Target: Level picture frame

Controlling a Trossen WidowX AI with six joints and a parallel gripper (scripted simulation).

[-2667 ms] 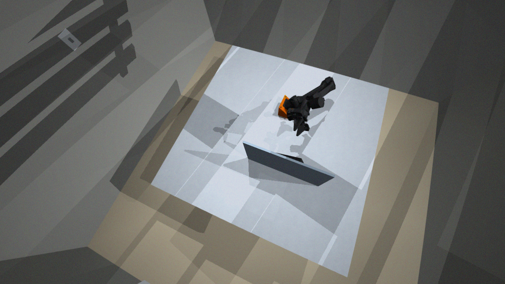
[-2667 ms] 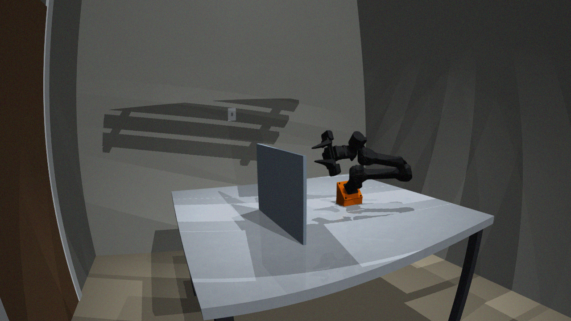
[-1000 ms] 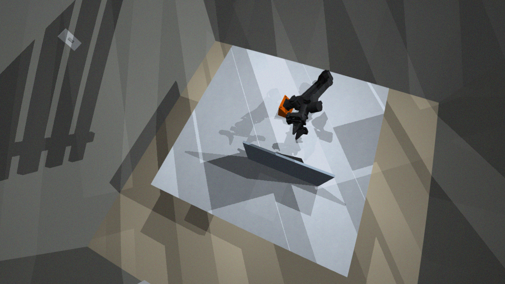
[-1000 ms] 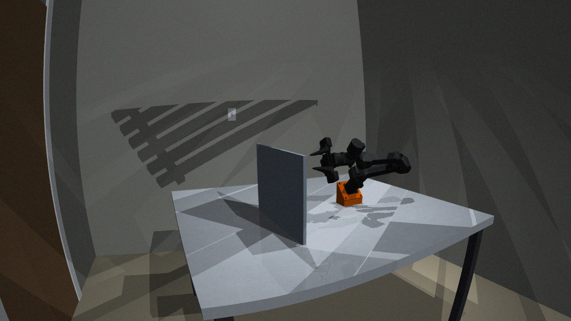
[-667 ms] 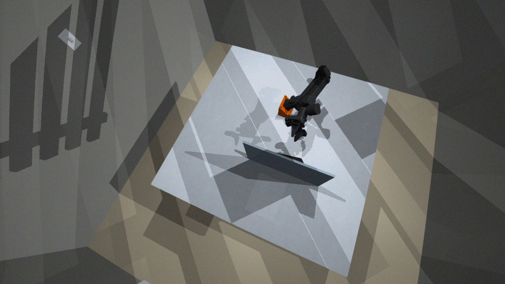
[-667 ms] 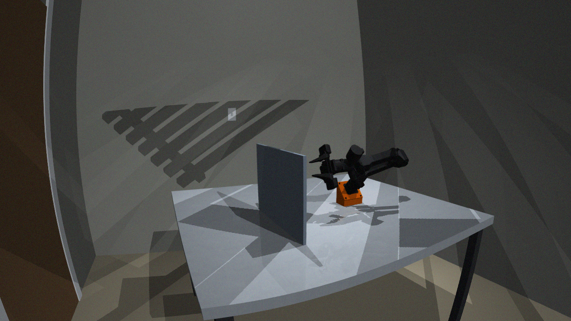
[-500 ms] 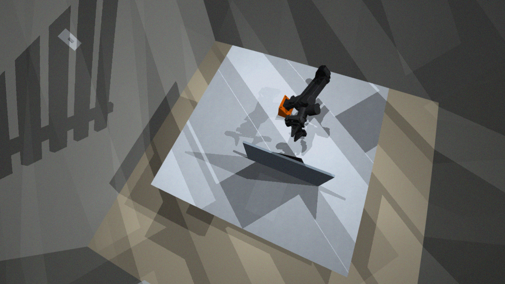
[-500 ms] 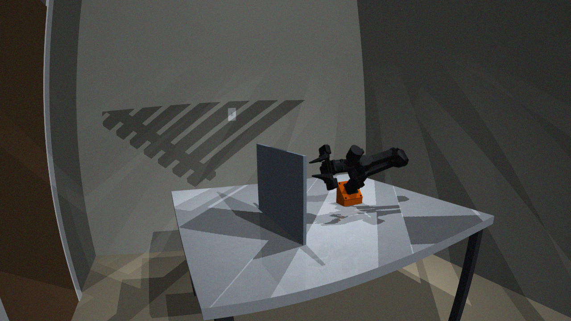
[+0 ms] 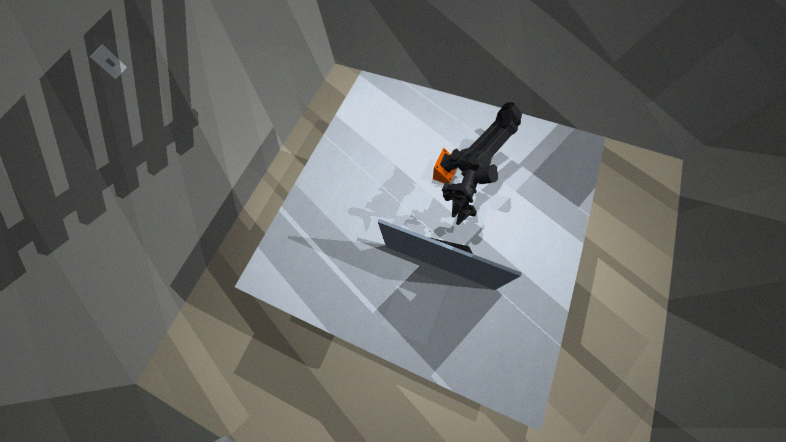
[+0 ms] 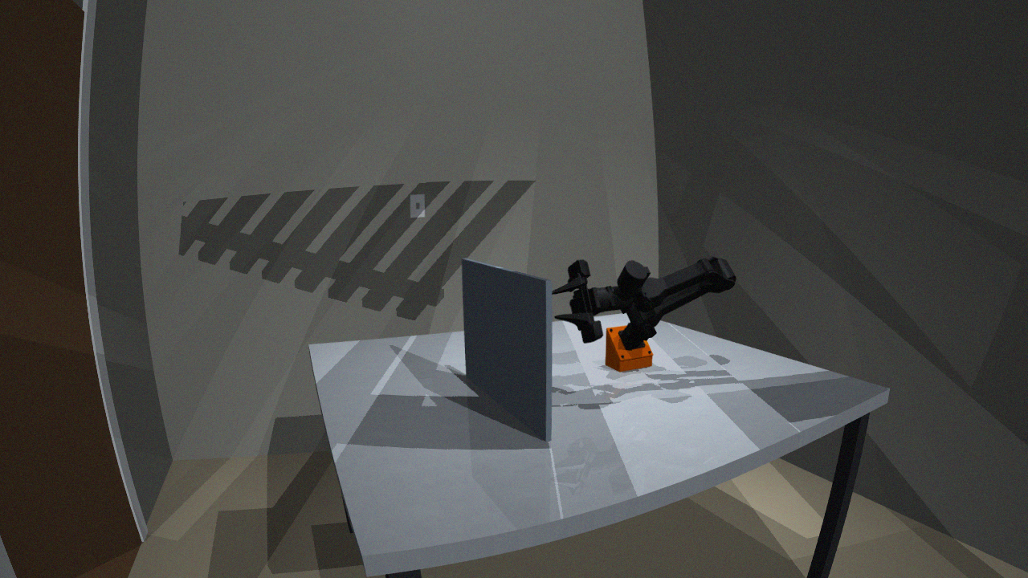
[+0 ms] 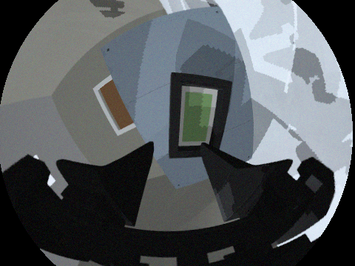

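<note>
The picture frame is 110 mm ahead of my gripper tip, 50 mm below it and 20 mm to the left of it. The rest, counted from my gripper tip: grey wall panel: 120 mm ahead, 60 mm below.
</note>
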